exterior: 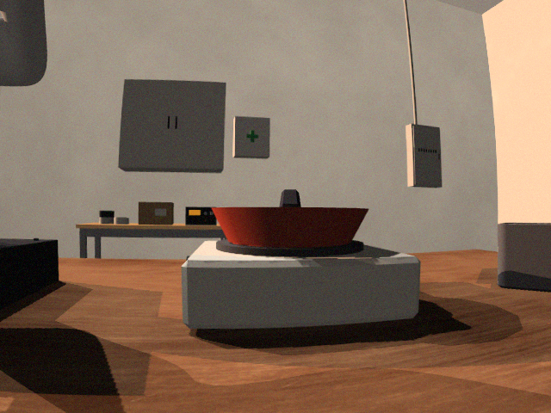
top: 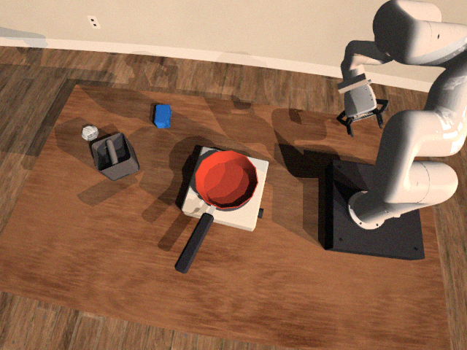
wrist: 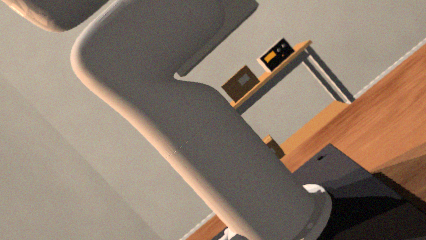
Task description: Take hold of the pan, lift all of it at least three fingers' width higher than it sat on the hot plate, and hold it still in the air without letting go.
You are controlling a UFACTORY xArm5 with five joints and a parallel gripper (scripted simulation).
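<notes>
The pan is 45 cm ahead of my hand, 26 cm to the left of it and 6 cm below it. From my hand the other things lie so: blue block: 72 cm ahead, 7 cm to the right, 15 cm below; then small white jar: 101 cm ahead, 2 cm to the left, 16 cm below; then hot plate: 42 cm ahead, 21 cm to the left, 13 cm below.
</notes>
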